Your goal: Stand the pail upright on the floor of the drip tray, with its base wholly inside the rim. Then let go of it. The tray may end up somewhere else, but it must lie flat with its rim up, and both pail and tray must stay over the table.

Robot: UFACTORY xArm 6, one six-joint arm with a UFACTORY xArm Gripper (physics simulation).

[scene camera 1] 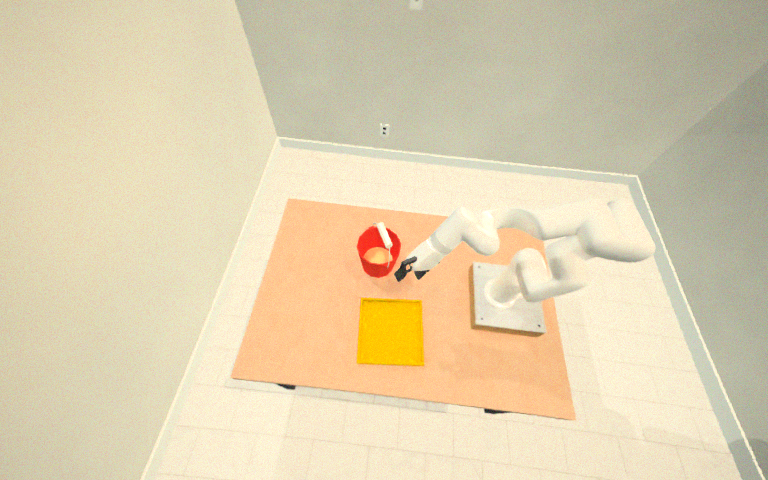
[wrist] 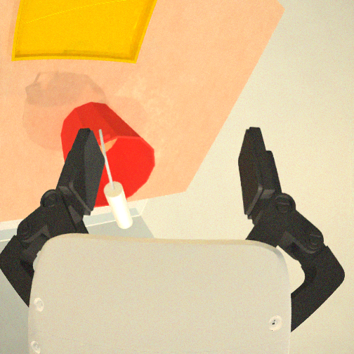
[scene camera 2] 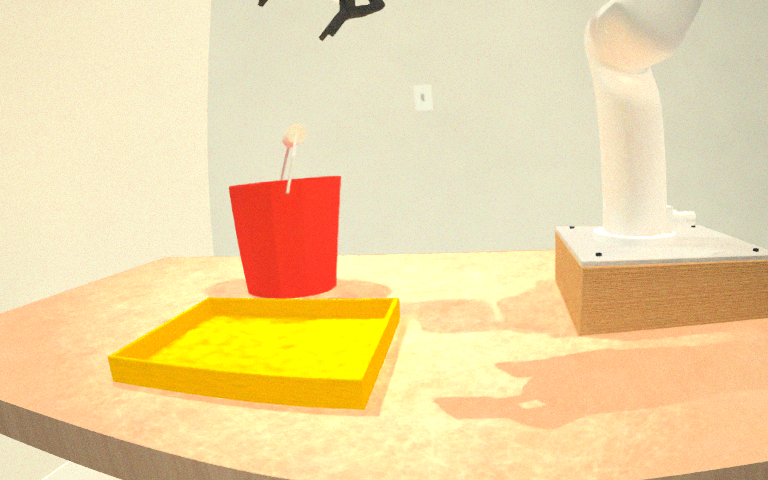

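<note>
The red pail stands upright on the table, outside the tray and behind it in scene camera 2. Its wire bail with a white grip stands up above the pail's rim. The yellow drip tray lies flat with its rim up and has nothing in it. My gripper is wide open and empty, well above the table. It is higher than the pail's grip. In the wrist view the left finger overlaps part of the pail.
The arm's base plate sits on a wooden block at the right of the table. The tray lies nearer the table's front edge than the pail. Walls stand beyond the table.
</note>
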